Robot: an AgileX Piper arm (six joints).
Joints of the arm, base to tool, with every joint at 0 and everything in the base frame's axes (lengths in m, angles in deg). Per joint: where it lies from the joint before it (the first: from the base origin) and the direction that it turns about. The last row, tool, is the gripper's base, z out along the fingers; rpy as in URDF.
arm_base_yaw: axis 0 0 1 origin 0 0 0.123
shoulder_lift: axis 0 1 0 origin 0 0 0
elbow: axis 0 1 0 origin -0.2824 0 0.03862
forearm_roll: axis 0.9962 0 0.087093 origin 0.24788 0 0.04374
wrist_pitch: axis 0 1 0 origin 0 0 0
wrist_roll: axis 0.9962 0 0.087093 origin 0.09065 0 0.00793
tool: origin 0 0 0 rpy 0 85 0
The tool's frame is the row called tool.
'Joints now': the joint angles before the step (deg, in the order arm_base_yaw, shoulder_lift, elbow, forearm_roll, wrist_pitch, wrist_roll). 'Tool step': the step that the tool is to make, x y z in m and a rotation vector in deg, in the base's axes. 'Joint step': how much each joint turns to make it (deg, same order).
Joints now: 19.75 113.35 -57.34 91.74 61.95 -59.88
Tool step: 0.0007 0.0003 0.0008 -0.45 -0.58 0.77
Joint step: 0.00 0.02 -0.51 -1.04 0.00 0.11
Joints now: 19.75 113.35 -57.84 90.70 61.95 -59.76
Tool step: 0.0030 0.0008 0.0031 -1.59 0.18 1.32
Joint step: -0.01 0.00 -1.74 -3.25 -0.20 2.78
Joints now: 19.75 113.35 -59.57 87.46 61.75 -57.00
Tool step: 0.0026 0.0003 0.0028 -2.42 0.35 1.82
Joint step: 0.00 0.00 -1.95 -4.48 -0.12 3.54
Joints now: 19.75 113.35 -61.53 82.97 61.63 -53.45
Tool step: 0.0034 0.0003 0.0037 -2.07 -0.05 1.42
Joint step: -0.01 -0.01 -1.99 -3.84 0.00 3.05
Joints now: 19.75 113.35 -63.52 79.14 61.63 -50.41
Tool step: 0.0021 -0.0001 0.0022 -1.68 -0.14 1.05
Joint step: 0.01 0.00 -1.34 -2.88 0.00 2.06
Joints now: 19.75 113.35 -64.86 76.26 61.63 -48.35
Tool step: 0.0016 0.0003 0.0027 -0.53 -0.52 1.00
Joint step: -0.01 0.00 -1.01 -1.51 0.44 0.69
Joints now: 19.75 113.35 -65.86 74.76 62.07 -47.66
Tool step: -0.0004 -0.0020 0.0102 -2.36 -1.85 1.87
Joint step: 0.00 -1.52 -1.27 -4.38 0.11 2.15
